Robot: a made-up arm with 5 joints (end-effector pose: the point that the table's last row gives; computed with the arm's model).
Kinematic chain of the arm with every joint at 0, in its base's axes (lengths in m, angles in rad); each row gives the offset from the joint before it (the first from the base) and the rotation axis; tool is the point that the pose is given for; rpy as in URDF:
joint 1: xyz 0.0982 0 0.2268 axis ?
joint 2: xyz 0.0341 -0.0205 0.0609 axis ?
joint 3: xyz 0.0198 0 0.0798 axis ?
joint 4: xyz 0.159 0 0.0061 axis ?
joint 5: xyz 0.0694 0.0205 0 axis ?
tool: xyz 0 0 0 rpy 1.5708 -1.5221 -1.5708
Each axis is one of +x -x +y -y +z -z.
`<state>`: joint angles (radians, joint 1 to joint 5).
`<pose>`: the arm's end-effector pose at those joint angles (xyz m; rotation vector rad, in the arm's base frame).
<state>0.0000 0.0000 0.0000 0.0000 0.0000</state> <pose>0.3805 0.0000 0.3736 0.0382 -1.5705 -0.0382</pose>
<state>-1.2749 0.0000 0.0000 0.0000 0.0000</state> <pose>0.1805 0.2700 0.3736 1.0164 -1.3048 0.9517</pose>
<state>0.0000 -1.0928 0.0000 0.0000 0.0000</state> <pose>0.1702 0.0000 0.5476 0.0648 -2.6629 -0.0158</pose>
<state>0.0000 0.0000 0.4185 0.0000 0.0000</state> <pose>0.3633 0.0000 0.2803 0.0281 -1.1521 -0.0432</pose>
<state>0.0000 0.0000 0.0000 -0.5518 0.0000</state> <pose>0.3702 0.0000 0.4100 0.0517 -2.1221 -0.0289</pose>
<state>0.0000 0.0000 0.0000 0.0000 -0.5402</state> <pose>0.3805 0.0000 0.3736 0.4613 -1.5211 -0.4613</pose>
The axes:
joint 1: -z
joint 2: +y
joint 3: +y
joint 4: +y
joint 5: -x

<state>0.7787 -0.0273 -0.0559 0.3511 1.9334</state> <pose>0.2951 -0.1943 0.3689 -1.3242 -0.3228 0.9389</pose>
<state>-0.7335 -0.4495 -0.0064 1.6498 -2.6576</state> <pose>0.2340 0.1224 0.3791 0.4400 0.0661 -1.9459</pose>
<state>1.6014 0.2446 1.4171 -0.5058 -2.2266</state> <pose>0.0954 -0.0922 0.1379 -0.1762 0.5031 2.3636</pose>
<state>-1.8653 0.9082 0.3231 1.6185 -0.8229</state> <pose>0.0688 0.0971 0.1533 -1.2996 0.2666 0.8502</pose>
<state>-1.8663 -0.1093 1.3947 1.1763 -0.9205</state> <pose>0.0860 0.0399 0.1747 -0.9090 0.1402 0.8354</pose>
